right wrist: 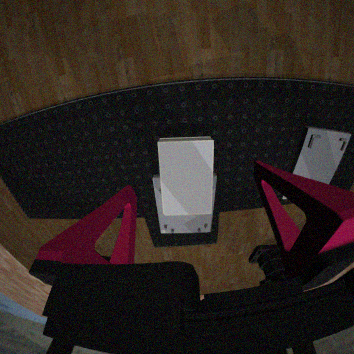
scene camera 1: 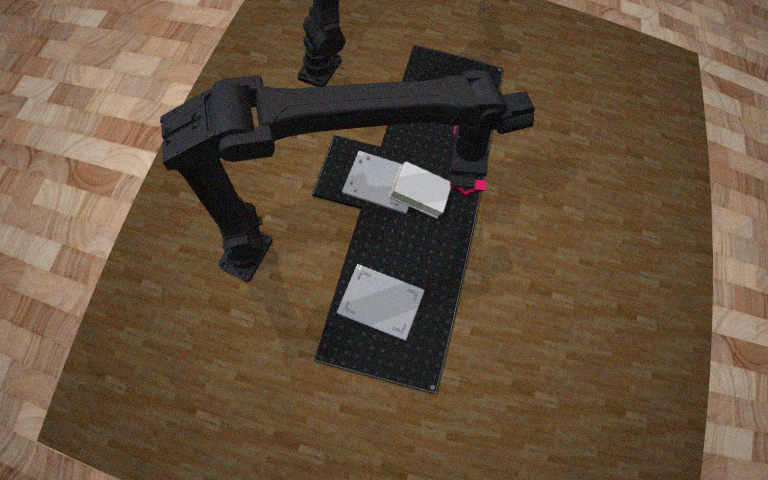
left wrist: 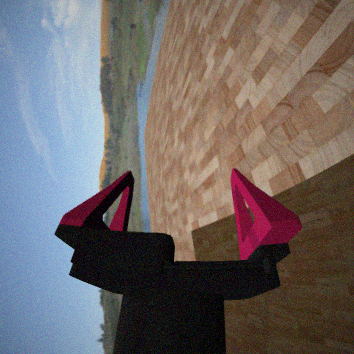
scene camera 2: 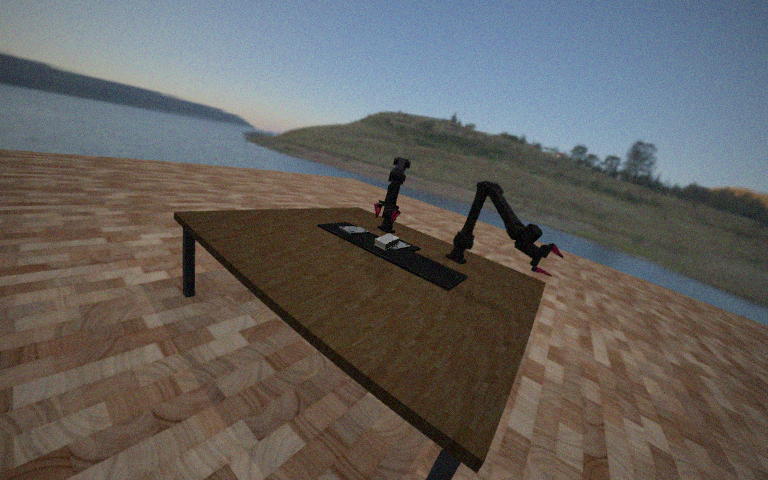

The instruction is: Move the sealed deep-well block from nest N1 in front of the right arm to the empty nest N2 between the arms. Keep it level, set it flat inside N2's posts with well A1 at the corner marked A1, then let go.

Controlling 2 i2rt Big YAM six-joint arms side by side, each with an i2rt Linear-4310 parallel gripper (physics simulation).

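Pixels of known places: left gripper, fingertip midpoint: (left wrist: 180,173) (scene camera 2: 557,266); right gripper, fingertip midpoint: (right wrist: 191,179) (scene camera 1: 465,174) (scene camera 2: 383,220); left arm's base, link origin: (scene camera 1: 319,69) (scene camera 2: 455,259); right arm's base, link origin: (right wrist: 267,251) (scene camera 1: 246,253) (scene camera 2: 385,230).
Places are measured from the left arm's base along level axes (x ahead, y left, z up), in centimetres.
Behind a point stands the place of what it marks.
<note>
The pale sealed block (scene camera 1: 421,186) @[y -26.5, x 40.4, z 6.9 cm] (scene camera 2: 387,240) @[y -24.2, x 42.8, z 6.3 cm] (right wrist: 186,175) @[y -26.2, x 41.8, z 6.6 cm] lies partly over nest N2 (scene camera 1: 370,175) @[y -26.7, x 27.7, z 2.5 cm] (scene camera 2: 403,245) @[y -23.3, x 27.6, z 2.5 cm] (right wrist: 186,223) @[y -27.5, x 26.1, z 2.5 cm], overhanging its end away from the arm bases. It looks tilted, outer end lower; it is not inside all posts. Its A1 corner is not readable. Nest N1 (scene camera 1: 380,301) @[y -54.1, x 42.3, z 2.5 cm] (scene camera 2: 353,230) @[y -52.2, x 44.6, z 2.3 cm] (right wrist: 322,152) @[y -53.7, x 45.9, z 2.5 cm] is empty, its corner posts showing. My right gripper (scene camera 1: 467,161) @[y -25.6, x 48.6, z 18.0 cm] (scene camera 2: 386,212) @[y -25.6, x 48.6, z 18.0 cm] (right wrist: 191,179) @[y -25.6, x 48.6, z 18.0 cm] is open and empty, above and beyond the block's outer end. My left gripper (scene camera 2: 555,265) @[y 59.0, x 25.5, z 25.5 cm] (left wrist: 180,173) @[y 59.0, x 25.5, z 25.5 cm] is open and empty, far from the nests.
Both nests sit on a black perforated board (scene camera 1: 413,243) @[y -38.2, x 43.8, z 1.3 cm] (scene camera 2: 436,271) @[y 8.7, x 36.9, z 1.3 cm] (right wrist: 100,140) @[y -10.8, x 45.1, z 1.3 cm] on the brown wooden table (scene camera 1: 566,283) @[y -31.7, x 82.3, z 0.0 cm] (scene camera 2: 368,328) @[y 26.6, x 102.6, z 0.0 cm]. My right arm (scene camera 1: 368,107) @[y -40.2, x 32.2, z 49.4 cm] spans above the table. My left arm's base (scene camera 1: 320,70) @[y -3.4, x 2.3, z 4.1 cm] stands at the top in scene camera 1.
</note>
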